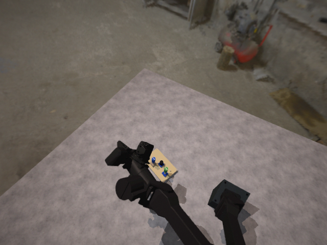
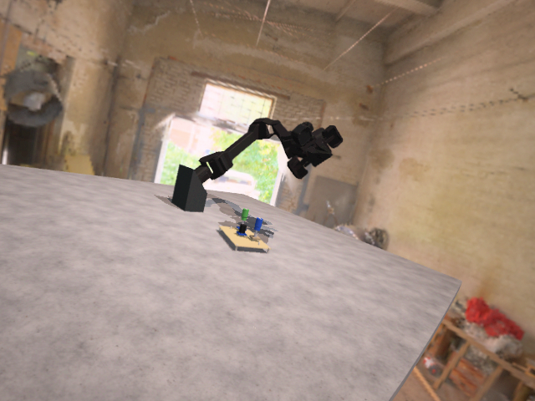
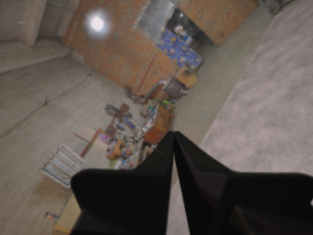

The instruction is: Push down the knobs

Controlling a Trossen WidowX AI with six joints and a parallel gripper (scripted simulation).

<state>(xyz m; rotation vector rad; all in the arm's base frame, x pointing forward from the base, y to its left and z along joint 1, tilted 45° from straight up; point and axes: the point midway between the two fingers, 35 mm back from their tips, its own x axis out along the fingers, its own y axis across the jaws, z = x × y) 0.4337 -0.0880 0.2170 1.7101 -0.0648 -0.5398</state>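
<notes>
Right now the potentiometer is 18 cm behind my gripper tip, 8 cm to the right of it and 24 cm below it. Round my gripper tip: blue knob (11 cm behind, 9 cm to the right, 23 cm below).
</notes>
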